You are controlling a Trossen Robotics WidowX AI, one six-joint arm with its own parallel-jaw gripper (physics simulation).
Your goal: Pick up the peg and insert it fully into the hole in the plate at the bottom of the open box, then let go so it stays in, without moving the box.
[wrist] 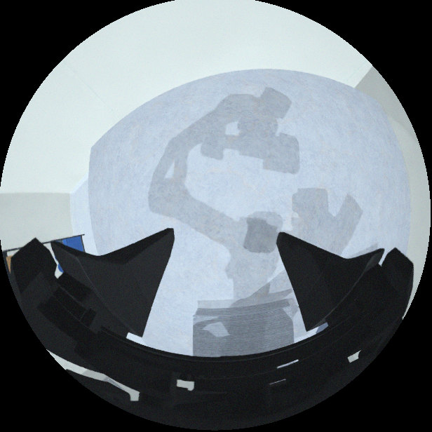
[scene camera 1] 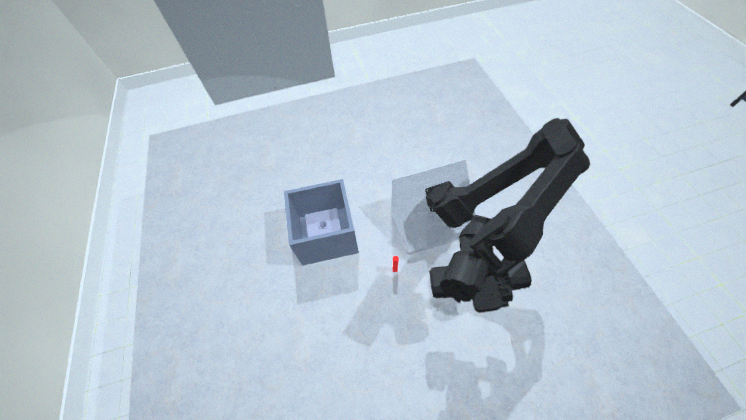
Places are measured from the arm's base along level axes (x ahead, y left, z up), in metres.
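Pixels of known places: arm's base, origin of its link: (scene camera 1: 439, 196).
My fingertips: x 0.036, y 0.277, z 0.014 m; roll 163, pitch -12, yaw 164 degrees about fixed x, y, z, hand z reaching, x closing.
Observation:
Ahead of a thing's pixels: the offset from my fingertips to its middle. "spot": to the spot under its first point. Level surfaces: height alone.
The red peg @(0.128 m ahead, 0.167 m right, 0.090 m down) (scene camera 1: 395, 264) stands upright on the table, to the right of the open box and left of the gripper. The blue-grey open box @(0.276 m ahead, 0.335 m right, 0.062 m down) (scene camera 1: 326, 250) stands left of the peg. The pale plate @(0.276 m ahead, 0.335 m right, 0.096 m down) (scene camera 1: 314, 216) lies at its bottom, with a dark round hole @(spot: 0.276 m ahead, 0.344 m right, 0.086 m down) (scene camera 1: 323, 224) near the plate's middle. My black gripper (scene camera 1: 464, 292) (wrist: 227, 236) is open and empty, raised above the table to the right of the peg. The peg and the box cannot be made out in the wrist view.
The arm's base stands on a grey block (scene camera 1: 417, 229) to the right of the box. A large grey panel (scene camera 1: 261, 46) is at the back. Arm and box shadows fall on the table @(0.130 m down) (scene camera 1: 208, 313) (wrist: 320, 125).

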